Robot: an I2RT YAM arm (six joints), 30 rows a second.
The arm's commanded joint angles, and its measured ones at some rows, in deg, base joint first. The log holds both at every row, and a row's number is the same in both.
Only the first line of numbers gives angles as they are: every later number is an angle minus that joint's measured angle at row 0.
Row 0, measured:
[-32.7 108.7 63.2 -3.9 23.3 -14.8]
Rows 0 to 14, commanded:
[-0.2 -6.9 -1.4 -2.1 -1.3 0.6]
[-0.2 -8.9 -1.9 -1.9 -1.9 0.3]
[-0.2 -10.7 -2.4 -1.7 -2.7 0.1]
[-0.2 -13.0 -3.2 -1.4 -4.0 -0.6]
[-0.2 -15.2 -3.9 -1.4 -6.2 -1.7]
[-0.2 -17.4 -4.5 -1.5 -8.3 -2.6]
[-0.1 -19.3 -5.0 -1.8 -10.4 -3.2]
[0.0 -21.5 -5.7 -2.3 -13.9 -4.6]
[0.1 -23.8 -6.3 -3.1 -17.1 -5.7]
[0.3 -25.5 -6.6 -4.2 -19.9 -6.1]
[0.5 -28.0 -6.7 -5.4 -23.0 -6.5]
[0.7 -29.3 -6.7 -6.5 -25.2 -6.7]
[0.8 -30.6 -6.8 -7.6 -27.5 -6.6]
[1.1 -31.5 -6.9 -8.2 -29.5 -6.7]
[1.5 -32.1 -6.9 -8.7 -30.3 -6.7]
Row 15, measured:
[0.6 -29.7 -6.0 -5.0 -21.0 -5.2]
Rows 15 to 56, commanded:
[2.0 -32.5 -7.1 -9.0 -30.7 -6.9]
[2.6 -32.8 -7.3 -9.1 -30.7 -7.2]
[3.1 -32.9 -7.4 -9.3 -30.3 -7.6]
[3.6 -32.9 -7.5 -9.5 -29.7 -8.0]
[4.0 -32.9 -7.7 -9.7 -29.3 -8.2]
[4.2 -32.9 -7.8 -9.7 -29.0 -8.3]
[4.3 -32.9 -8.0 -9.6 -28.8 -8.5]
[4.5 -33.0 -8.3 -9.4 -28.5 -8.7]
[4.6 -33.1 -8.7 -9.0 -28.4 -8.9]
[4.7 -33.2 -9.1 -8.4 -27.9 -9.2]
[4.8 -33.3 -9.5 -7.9 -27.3 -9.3]
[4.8 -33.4 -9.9 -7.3 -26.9 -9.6]
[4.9 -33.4 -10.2 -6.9 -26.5 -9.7]
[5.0 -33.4 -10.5 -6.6 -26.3 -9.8]
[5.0 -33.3 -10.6 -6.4 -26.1 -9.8]
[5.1 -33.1 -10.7 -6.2 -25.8 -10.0]
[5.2 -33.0 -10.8 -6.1 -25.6 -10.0]
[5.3 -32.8 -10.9 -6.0 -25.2 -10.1]
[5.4 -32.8 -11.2 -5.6 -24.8 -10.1]
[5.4 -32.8 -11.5 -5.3 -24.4 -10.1]
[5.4 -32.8 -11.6 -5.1 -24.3 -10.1]
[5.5 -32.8 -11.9 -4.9 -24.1 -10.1]
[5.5 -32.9 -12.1 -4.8 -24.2 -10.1]
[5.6 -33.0 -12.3 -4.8 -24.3 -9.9]
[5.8 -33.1 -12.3 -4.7 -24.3 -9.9]
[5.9 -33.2 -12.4 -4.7 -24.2 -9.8]
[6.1 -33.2 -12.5 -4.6 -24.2 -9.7]
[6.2 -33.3 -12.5 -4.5 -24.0 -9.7]
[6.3 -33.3 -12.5 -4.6 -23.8 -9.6]
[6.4 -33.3 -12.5 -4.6 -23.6 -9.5]
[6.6 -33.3 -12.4 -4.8 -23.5 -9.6]
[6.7 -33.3 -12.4 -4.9 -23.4 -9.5]
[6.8 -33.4 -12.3 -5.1 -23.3 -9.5]
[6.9 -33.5 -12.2 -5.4 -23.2 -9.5]
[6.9 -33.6 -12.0 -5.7 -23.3 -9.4]
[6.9 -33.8 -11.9 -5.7 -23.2 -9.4]
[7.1 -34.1 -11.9 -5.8 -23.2 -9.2]
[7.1 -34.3 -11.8 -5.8 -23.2 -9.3]
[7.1 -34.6 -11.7 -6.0 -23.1 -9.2]
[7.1 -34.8 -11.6 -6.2 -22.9 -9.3]
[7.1 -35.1 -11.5 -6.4 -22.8 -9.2]
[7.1 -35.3 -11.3 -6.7 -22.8 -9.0]
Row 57, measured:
[6.5 -32.6 -12.0 -6.6 -23.4 -9.4]
